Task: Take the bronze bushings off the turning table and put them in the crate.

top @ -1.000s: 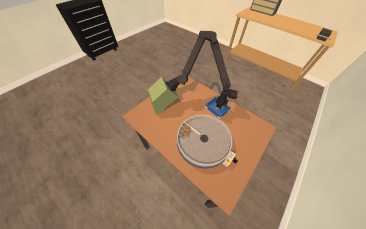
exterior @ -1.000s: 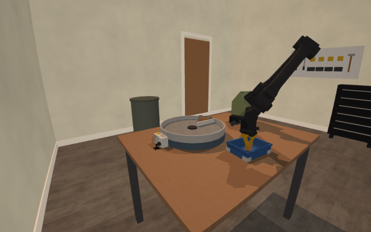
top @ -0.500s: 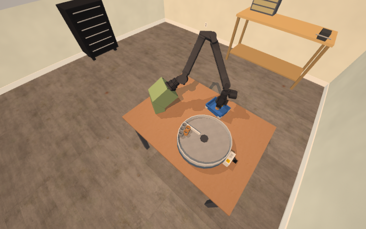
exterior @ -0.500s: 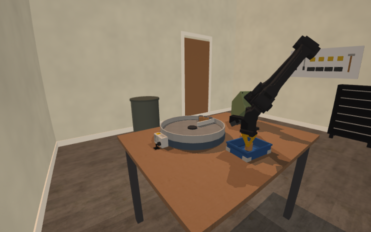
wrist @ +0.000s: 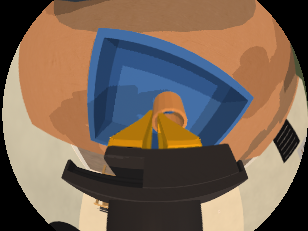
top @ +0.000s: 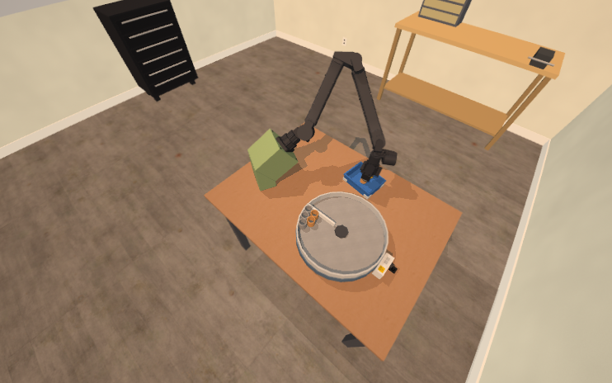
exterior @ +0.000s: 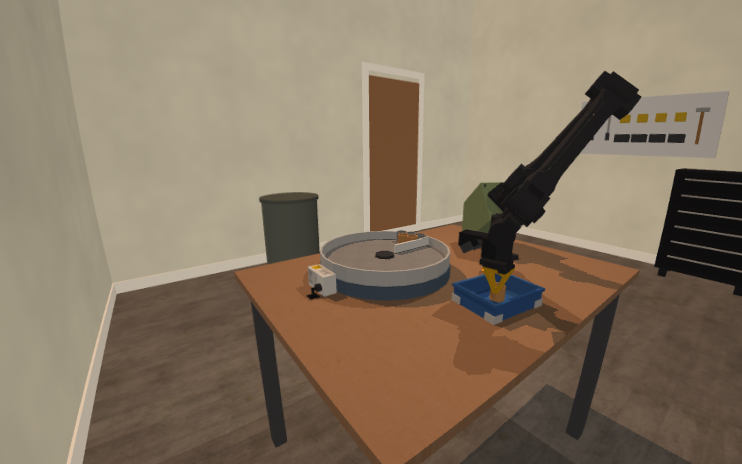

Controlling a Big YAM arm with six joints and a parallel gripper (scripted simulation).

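Right now the blue crate is 2 cm below my hand, 2 cm behind it and 1 cm to the right of it. Round my hand: grey turning table (35 cm to the right, 12 cm ahead, 1 cm above).
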